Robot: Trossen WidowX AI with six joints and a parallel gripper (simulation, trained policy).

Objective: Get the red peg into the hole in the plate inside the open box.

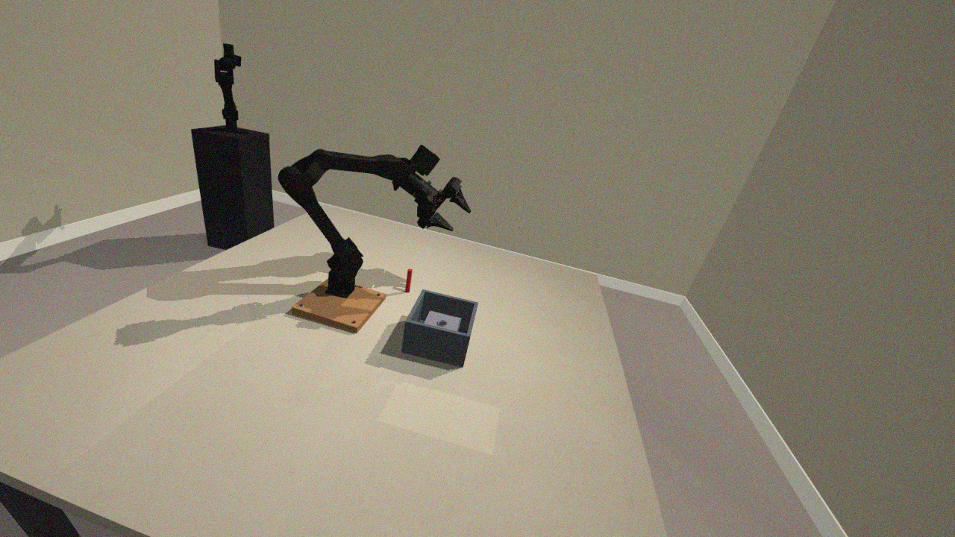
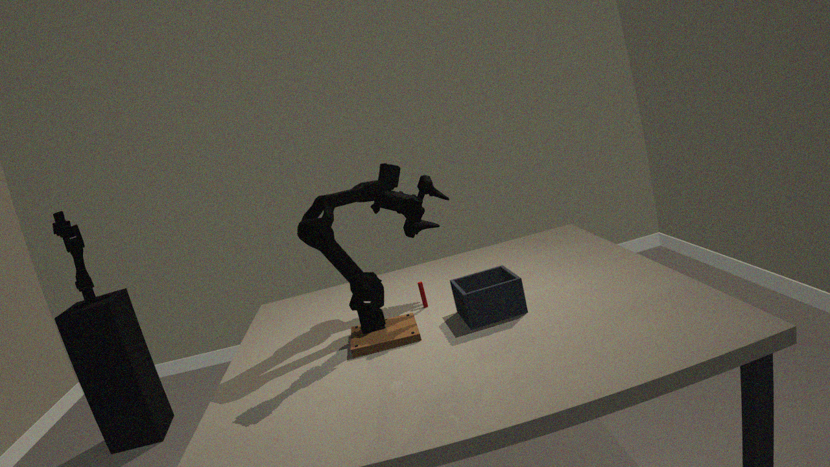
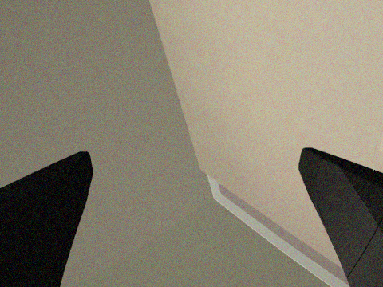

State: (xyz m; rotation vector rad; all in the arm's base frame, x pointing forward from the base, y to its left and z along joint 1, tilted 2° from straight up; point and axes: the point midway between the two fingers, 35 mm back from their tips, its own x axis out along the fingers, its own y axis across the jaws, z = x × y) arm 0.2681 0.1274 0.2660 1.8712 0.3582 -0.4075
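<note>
Right now the red peg is 130 mm behind my gripper tip, 30 mm to the right of it and 220 mm below it. Round my gripper tip: plate 10 mm ahead, 240 mm to the right, 220 mm below; then grey box 10 mm ahead, 240 mm to the right, 240 mm below.
</note>
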